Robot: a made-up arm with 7 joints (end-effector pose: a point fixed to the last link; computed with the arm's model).
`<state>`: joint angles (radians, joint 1 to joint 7).
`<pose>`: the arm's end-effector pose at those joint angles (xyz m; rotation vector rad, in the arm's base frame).
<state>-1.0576 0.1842 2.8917 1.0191 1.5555 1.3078 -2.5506</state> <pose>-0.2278 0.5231 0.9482 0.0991 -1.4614 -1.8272</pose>
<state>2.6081 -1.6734 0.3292 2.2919 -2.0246 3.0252 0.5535</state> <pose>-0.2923 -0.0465 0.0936 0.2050 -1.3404 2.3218</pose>
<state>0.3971 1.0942 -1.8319 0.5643 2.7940 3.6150 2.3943</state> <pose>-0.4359 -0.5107 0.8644 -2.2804 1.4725 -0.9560</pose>
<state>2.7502 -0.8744 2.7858 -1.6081 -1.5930 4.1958 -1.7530</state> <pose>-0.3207 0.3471 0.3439 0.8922 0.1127 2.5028</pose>
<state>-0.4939 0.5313 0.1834 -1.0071 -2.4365 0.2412 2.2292</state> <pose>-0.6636 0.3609 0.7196 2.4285 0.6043 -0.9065</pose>
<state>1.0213 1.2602 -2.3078 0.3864 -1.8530 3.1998 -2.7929</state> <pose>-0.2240 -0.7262 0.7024 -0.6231 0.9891 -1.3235</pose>
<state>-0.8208 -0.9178 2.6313 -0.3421 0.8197 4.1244 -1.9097</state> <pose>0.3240 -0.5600 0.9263 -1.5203 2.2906 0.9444</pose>
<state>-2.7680 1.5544 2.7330 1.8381 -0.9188 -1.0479 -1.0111</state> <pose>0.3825 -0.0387 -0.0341 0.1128 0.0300 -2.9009</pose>
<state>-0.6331 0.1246 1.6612 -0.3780 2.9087 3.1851 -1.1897</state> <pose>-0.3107 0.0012 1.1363 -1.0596 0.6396 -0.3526</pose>
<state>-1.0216 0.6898 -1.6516 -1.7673 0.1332 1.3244 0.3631</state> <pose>0.2417 0.2917 0.5945 -0.4944 1.3806 0.2417</pose>
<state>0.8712 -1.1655 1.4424 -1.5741 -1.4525 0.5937 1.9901</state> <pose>0.5521 -0.2071 0.6989 -0.3000 2.2747 -0.3209</pose>
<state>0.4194 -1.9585 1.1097 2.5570 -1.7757 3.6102 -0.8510</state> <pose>0.0244 0.2981 0.2664 -0.5800 0.3881 -0.9870</pose>
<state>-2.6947 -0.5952 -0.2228 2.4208 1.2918 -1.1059 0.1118</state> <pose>-0.2305 -0.1277 0.2414 0.2623 0.5969 -0.9015</pose>
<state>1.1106 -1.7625 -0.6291 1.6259 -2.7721 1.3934 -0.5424</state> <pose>0.2980 0.1424 -0.1756 -1.7637 2.1144 -0.9269</pose>
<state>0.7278 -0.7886 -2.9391 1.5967 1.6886 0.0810 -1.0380</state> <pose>0.0839 -0.3027 1.0493 1.8240 -0.4319 1.6881</pose>
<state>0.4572 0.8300 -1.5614 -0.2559 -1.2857 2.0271 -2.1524</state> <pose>-0.4979 -0.0803 1.0574 0.2472 -0.5074 -1.5734</pose>
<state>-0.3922 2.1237 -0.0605 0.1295 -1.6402 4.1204 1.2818</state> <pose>-0.6405 0.2139 -0.0490 -0.3978 1.0844 -0.1505</pose>
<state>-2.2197 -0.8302 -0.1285 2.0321 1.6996 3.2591 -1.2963</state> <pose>-0.2398 -0.2932 0.3145 0.0841 -1.5932 -1.5367</pose>
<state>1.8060 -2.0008 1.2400 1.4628 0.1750 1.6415 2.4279</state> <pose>-0.4700 0.3558 0.0173 1.7138 -1.1945 -0.9615</pose>
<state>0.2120 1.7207 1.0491 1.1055 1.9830 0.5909 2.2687</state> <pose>-0.7032 0.3034 0.5253 -2.3015 -0.1083 0.8468</pose>
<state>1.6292 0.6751 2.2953 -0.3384 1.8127 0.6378 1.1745</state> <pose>0.2036 -0.5730 1.1631 -0.9218 1.4070 -1.8353</pose>
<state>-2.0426 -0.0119 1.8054 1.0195 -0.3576 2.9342 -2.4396</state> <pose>0.2187 -0.0315 1.1025 -0.4437 -0.1598 0.3207</pose>
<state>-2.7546 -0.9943 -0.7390 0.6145 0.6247 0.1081 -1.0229</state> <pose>-0.9200 -0.0472 0.6468 1.4300 -2.5893 -0.1159</pose>
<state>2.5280 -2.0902 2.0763 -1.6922 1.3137 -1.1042 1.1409</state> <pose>0.0366 0.6372 0.1215 -1.0274 -0.5921 2.1555</pose>
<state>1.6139 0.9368 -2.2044 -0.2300 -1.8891 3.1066 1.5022</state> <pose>0.0371 -0.4771 1.0115 1.0164 0.8076 2.2536</pose>
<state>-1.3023 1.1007 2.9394 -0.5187 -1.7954 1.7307 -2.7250</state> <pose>-0.4602 0.4696 0.9642 -0.6176 -0.3229 0.3429</pose>
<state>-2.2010 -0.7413 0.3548 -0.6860 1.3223 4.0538 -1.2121</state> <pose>-0.2182 -0.3022 1.1044 -2.6028 -0.8475 0.2864</pose>
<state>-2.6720 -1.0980 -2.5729 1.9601 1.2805 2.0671 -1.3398</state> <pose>-0.1600 0.2112 0.8410 -0.8765 -0.4350 -2.7109</pose>
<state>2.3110 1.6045 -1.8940 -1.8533 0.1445 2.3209 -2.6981</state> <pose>-0.0308 -0.3235 0.4964 0.3643 -1.4854 -0.8427</pose>
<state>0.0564 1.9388 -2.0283 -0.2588 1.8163 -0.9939 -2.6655</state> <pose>-0.9096 -0.1475 0.2781 0.4686 0.6321 0.4474</pose>
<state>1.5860 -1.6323 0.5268 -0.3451 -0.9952 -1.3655 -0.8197</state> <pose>0.1811 0.8417 0.4909 1.3453 1.7726 -1.2029</pose>
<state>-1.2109 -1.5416 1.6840 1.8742 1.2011 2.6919 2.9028</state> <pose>0.3813 -0.1521 0.4684 2.3818 1.2799 0.8723</pose>
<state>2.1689 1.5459 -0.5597 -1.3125 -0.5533 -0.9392 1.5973</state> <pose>0.1936 -0.5365 0.0274 0.2449 0.9196 0.9598</pose>
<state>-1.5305 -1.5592 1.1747 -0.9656 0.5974 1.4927 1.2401</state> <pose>-0.4188 -0.6533 0.5348 1.4034 0.5455 -2.0087</pose>
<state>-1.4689 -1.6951 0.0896 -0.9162 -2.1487 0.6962 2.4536</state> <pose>0.1452 -0.7236 0.7816 -0.4658 -0.7784 1.5832</pose>
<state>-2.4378 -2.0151 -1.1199 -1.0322 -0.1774 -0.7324 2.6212</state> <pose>-0.3643 -0.6813 0.2814 -1.3898 -1.3986 0.0751</pose>
